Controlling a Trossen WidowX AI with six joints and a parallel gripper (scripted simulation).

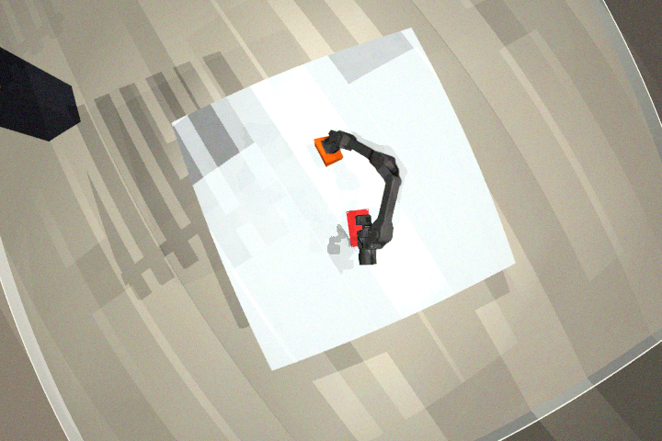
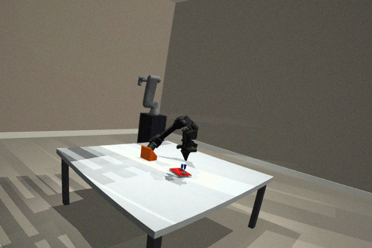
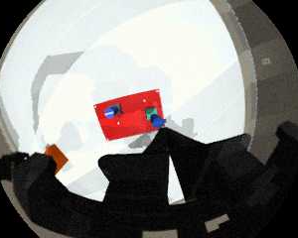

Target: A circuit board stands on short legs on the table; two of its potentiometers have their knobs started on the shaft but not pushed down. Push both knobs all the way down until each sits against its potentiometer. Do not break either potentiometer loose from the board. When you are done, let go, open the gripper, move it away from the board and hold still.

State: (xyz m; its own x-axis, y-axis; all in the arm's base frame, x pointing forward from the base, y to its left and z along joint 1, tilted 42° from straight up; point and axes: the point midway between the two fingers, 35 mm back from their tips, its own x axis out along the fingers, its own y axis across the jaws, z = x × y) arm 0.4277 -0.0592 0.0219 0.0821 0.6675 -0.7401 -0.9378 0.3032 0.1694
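Now: the green potentiometer 6 cm below my gripper tip.
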